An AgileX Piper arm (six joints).
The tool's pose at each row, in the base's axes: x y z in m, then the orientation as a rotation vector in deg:
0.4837 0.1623 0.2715 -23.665 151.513 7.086
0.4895 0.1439 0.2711 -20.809 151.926 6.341
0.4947 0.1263 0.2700 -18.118 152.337 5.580
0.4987 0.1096 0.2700 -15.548 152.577 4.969
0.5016 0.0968 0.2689 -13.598 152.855 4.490
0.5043 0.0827 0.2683 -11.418 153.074 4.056
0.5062 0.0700 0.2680 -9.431 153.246 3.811
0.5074 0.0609 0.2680 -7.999 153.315 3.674
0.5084 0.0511 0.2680 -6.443 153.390 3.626
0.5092 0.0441 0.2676 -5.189 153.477 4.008
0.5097 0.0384 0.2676 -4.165 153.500 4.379
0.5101 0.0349 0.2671 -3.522 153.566 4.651
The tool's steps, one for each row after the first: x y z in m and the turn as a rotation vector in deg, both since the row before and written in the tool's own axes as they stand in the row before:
0.0002 -0.0193 0.0000 1.014 0.025 1.914
0.0002 -0.0184 0.0008 0.989 0.093 1.798
0.0000 -0.0172 -0.0003 0.869 -0.028 1.721
0.0002 -0.0131 0.0009 0.662 0.100 1.313
0.0001 -0.0144 0.0004 0.671 0.042 1.477
0.0001 -0.0128 0.0001 0.504 0.030 1.370
-0.0001 -0.0092 -0.0001 0.336 -0.021 0.990
0.0000 -0.0098 -0.0002 0.294 -0.012 1.093
-0.0001 -0.0071 0.0003 -0.062 0.023 0.953
-0.0001 -0.0057 -0.0001 -0.092 -0.022 0.785
0.0000 -0.0035 0.0004 -0.086 0.041 0.502

